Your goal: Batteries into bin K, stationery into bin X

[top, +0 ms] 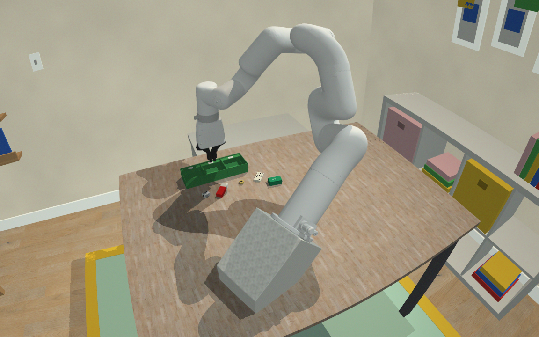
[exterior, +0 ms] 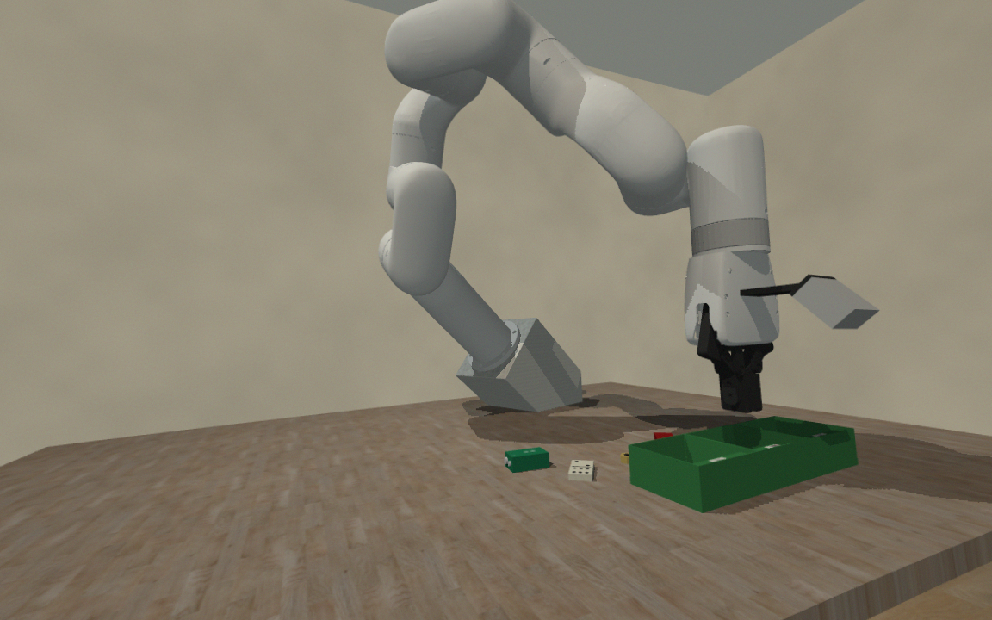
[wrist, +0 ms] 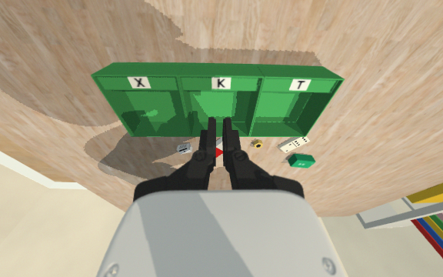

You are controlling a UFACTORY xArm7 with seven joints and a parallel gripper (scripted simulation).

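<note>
The green 9 V battery lies 140 mm behind my hand, 200 mm to the right of it and 80 mm below it. Round my hand: green bin tray: 70 mm below; then red-and-white eraser: 110 mm behind, 80 mm below; then yellow nut: 90 mm behind, 80 mm to the right, 80 mm below.
</note>
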